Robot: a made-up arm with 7 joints. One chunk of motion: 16 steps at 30 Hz.
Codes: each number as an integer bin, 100 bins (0 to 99) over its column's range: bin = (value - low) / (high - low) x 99, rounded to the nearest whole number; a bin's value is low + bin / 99 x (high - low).
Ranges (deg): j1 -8..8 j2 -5..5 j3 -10..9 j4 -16..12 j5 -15..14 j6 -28..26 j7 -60..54
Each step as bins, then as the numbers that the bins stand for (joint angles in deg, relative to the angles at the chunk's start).
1 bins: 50 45 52 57 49 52 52
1 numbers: 0.08 -0.45 -0.02 0.12 -0.65 0.36 -0.12
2 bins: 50 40 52 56 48 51 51
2 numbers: 0.08 -0.96 -0.02 -0.16 -0.94 -0.18 -1.27
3 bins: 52 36 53 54 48 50 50
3 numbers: 0.40 -1.36 0.17 -0.73 -0.94 -0.73 -2.42
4 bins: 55 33 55 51 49 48 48
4 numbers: 0.89 -1.67 0.56 -1.58 -0.65 -1.82 -4.73
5 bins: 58 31 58 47 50 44 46
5 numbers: 1.37 -1.87 1.13 -2.71 -0.35 -4.00 -7.03
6 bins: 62 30 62 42 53 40 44
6 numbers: 2.02 -1.97 1.90 -4.12 0.53 -6.18 -9.33
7 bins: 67 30 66 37 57 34 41
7 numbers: 2.83 -1.97 2.67 -5.54 1.70 -9.45 -12.79
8 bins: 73 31 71 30 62 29 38
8 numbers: 3.80 -1.87 3.63 -7.52 3.16 -12.18 -16.24
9 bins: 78 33 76 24 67 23 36
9 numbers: 4.61 -1.67 4.59 -9.21 4.63 -15.45 -18.55
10 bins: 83 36 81 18 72 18 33
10 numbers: 5.41 -1.36 5.55 -10.91 6.09 -18.18 -22.00
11 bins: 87 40 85 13 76 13 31
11 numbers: 6.06 -0.96 6.31 -12.32 7.26 -20.91 -24.30
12 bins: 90 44 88 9 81 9 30
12 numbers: 6.55 -0.56 6.89 -13.45 8.73 -23.09 -25.45
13 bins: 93 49 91 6 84 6 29
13 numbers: 7.03 -0.05 7.46 -14.30 9.61 -24.73 -26.61
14 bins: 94 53 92 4 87 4 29
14 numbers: 7.19 0.35 7.66 -14.87 10.48 -25.82 -26.61
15 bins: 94 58 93 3 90 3 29
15 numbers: 7.19 0.86 7.85 -15.15 11.36 -26.36 -26.61
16 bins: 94 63 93 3 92 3 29
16 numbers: 7.19 1.36 7.85 -15.15 11.95 -26.36 -26.61
